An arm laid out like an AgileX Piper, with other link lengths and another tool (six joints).
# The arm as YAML. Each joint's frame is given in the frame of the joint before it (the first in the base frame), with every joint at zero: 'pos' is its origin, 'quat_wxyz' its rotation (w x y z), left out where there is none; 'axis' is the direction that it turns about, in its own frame. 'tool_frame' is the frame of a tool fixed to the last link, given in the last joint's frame.
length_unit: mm
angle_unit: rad
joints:
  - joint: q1
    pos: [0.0, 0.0, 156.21]
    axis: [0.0, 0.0, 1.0]
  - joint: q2
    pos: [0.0, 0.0, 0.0]
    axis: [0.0, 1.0, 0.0]
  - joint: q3
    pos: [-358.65, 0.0, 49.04]
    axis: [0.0, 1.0, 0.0]
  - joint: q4
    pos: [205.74, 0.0, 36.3]
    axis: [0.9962, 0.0, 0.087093]
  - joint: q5
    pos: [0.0, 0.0, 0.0]
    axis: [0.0, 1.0, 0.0]
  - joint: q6
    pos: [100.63, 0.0, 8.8]
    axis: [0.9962, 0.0, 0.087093]
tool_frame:
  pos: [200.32, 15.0, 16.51]
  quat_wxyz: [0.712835, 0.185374, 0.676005, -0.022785]
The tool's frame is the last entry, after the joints.
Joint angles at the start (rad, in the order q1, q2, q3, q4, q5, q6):
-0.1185, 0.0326, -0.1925, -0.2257, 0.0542, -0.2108
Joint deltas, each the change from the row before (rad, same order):
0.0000, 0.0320, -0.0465, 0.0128, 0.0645, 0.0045
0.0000, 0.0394, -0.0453, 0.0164, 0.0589, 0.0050
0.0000, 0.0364, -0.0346, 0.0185, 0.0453, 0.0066
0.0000, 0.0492, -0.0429, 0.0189, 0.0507, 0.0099
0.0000, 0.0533, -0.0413, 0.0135, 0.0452, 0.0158
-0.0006, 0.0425, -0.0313, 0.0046, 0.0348, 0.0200
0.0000, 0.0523, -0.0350, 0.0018, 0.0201, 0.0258
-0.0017, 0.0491, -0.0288, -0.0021, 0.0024, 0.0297
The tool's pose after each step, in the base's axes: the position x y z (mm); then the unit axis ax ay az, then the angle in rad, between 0 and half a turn. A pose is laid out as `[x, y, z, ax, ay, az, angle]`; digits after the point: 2 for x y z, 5 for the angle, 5 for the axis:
[141.34, -11.04, 336.67, 0.14536, 0.93079, -0.33541, 1.47664]
[145.22, -14.23, 336.31, 0.15240, 0.93523, -0.31958, 1.52846]
[149.21, -15.95, 334.85, 0.15972, 0.93980, -0.30212, 1.57424]
[154.75, -17.54, 333.77, 0.16700, 0.94457, -0.28266, 1.63006]
[161.14, -18.94, 332.63, 0.17424, 0.94857, -0.26429, 1.68663]
[166.27, -20.48, 331.15, 0.18159, 0.95083, -0.25088, 1.73294]
[173.85, -21.85, 334.01, 0.19075, 0.95255, -0.23718, 1.77109]
[182.32, -23.38, 339.24, 0.20218, 0.95304, -0.22547, 1.79549]

